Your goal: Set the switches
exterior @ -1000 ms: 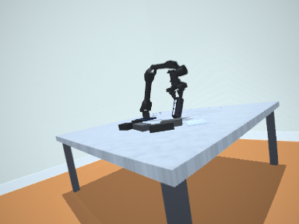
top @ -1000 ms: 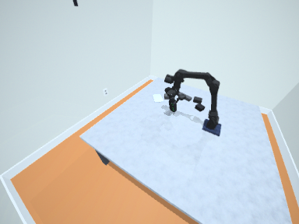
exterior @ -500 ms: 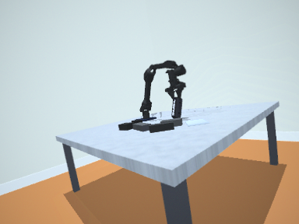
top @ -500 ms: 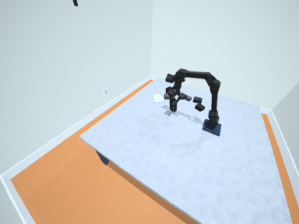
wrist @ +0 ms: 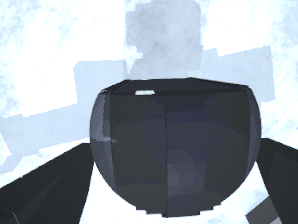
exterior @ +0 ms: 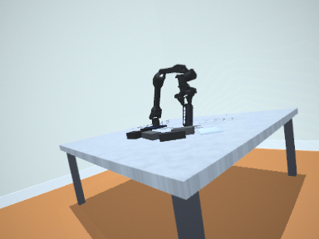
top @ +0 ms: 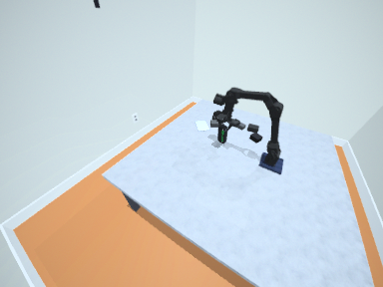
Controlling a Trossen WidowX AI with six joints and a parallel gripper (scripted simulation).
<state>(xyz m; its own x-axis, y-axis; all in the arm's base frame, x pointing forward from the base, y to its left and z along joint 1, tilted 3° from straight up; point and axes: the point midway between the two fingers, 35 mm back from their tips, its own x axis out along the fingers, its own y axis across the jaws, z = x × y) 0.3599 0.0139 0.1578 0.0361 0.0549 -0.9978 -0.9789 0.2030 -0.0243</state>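
Right now the bar is 31 cm to the right of my gripper tip and 12 cm below it. From my gripper tip the other things lie so: white sheet 24 cm ahead, 10 cm to the right, 13 cm below; then block 14 cm ahead, 20 cm to the right, 12 cm below.
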